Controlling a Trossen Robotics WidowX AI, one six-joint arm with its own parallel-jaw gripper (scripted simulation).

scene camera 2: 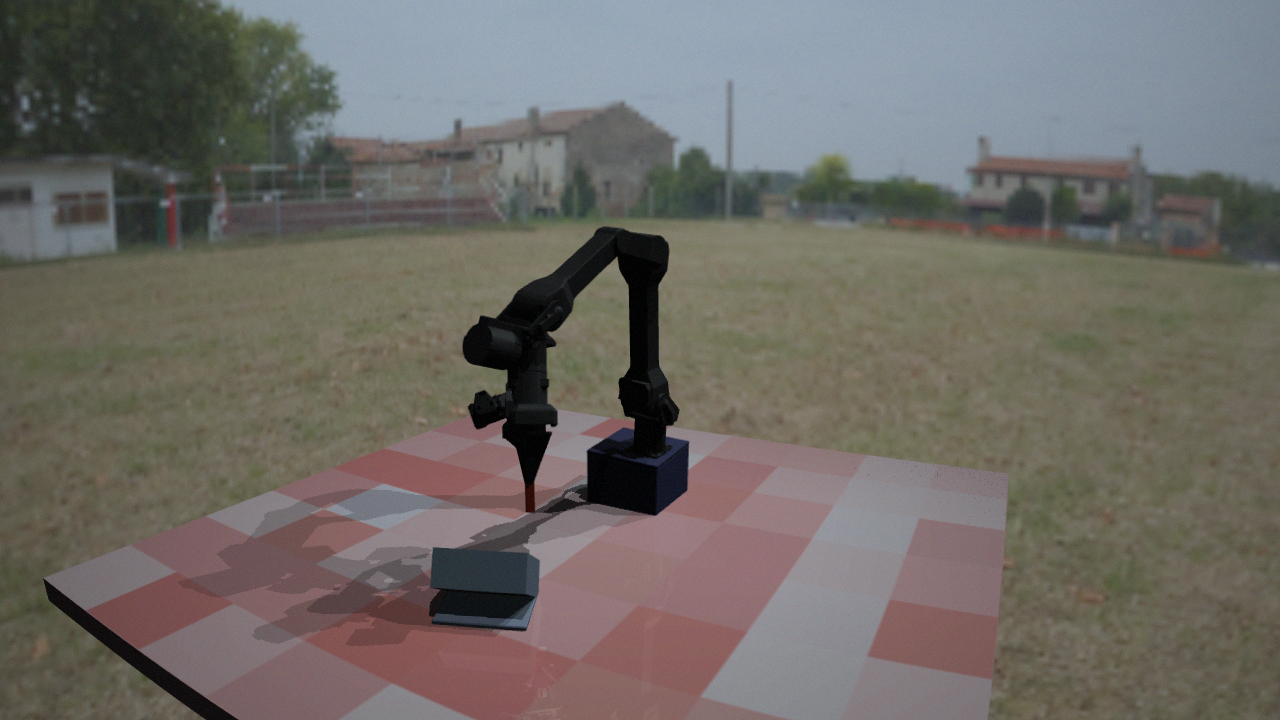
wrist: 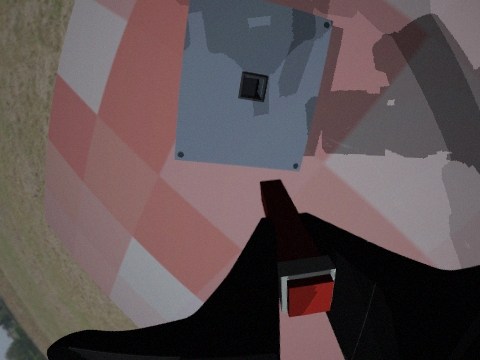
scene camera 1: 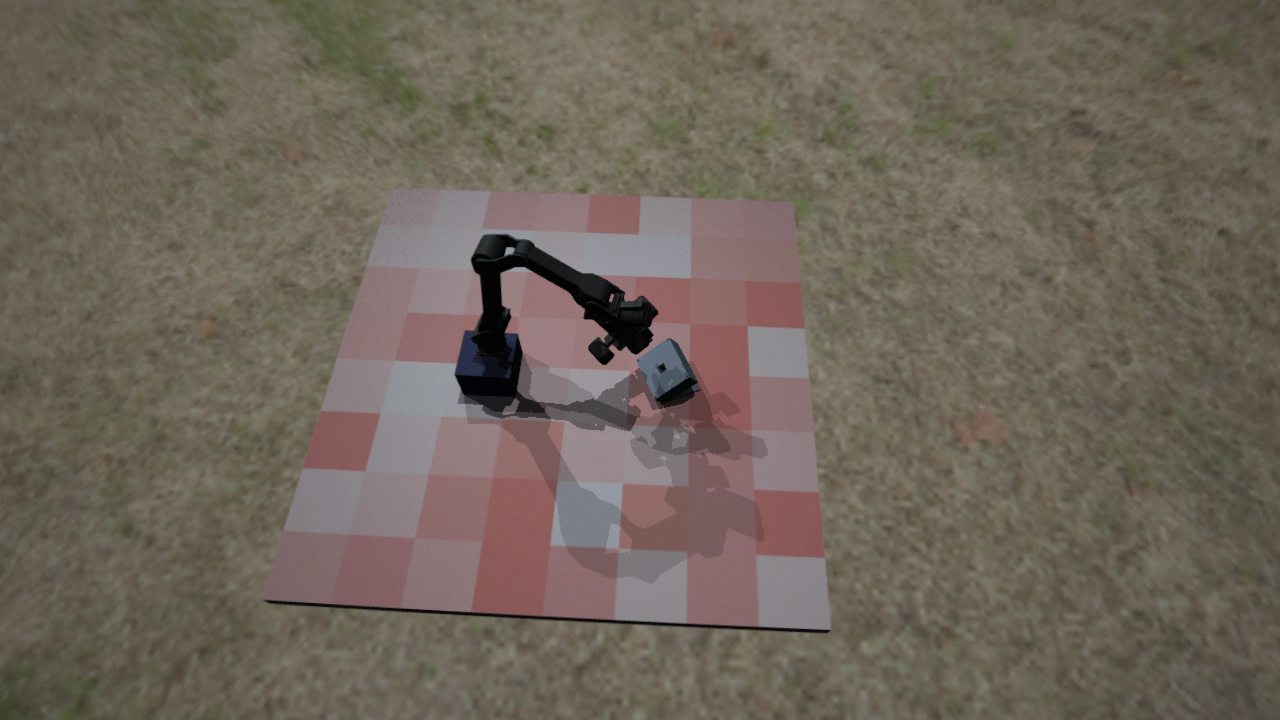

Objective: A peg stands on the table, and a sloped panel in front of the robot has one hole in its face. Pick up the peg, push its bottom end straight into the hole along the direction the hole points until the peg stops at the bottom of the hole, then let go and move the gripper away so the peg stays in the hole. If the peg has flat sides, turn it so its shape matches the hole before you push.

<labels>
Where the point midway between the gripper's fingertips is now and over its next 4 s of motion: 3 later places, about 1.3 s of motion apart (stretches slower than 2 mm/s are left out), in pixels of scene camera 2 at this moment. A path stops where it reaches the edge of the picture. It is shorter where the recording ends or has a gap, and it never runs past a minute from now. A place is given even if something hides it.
My gripper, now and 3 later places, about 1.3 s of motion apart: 529,483; 496,483; 490,518; 489,532
</labels>
